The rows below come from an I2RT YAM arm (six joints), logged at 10 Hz.
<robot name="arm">
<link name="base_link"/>
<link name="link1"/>
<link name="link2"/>
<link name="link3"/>
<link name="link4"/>
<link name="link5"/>
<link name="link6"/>
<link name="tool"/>
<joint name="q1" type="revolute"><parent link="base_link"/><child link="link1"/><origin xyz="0 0 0.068"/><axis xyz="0 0 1"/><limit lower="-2.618" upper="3.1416"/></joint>
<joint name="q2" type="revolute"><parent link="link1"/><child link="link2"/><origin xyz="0.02 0.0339 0.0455"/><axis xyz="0 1 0"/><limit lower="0" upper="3.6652"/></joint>
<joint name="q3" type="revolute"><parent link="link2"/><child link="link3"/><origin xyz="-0.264 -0.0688 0"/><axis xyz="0 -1 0"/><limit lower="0" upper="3.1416"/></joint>
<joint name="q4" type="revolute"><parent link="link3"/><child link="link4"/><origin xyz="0.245 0.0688 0.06"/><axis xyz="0 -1 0"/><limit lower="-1.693" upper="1.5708"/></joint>
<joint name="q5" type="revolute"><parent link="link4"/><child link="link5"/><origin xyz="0.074 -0.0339 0.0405"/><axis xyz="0 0 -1"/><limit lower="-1.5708" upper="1.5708"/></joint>
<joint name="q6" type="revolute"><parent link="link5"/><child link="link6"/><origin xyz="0.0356 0 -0.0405"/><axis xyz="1 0 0"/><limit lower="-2.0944" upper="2.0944"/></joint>
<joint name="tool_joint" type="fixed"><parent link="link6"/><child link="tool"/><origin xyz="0 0 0" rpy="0 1.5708 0"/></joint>
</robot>
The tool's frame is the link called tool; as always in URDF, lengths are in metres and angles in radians.
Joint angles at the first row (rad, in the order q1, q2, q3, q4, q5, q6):
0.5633 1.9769 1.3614 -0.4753 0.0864 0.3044
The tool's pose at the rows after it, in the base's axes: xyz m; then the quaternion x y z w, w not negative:
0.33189 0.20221 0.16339 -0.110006 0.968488 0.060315 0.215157
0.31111 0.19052 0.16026 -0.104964 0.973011 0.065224 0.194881
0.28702 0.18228 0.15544 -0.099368 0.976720 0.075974 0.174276
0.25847 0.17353 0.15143 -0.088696 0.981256 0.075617 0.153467
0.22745 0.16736 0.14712 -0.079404 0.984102 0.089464 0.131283
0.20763 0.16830 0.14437 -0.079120 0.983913 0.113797 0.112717
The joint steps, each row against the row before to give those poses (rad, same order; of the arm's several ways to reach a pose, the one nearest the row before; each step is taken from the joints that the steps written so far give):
-0.0094 -0.0594 -0.0898 -0.0043 -0.0137 0.0068
0.0004 -0.0687 -0.0996 -0.0032 -0.0230 0.0178
0.0137 -0.0701 -0.1055 0.0062 -0.0290 0.0322
0.0250 -0.0827 -0.1101 -0.0110 -0.0055 0.0489
0.0395 -0.0888 -0.1131 -0.0006 -0.0297 0.0637
0.0404 -0.0498 -0.0628 0.0103 -0.0476 0.0485

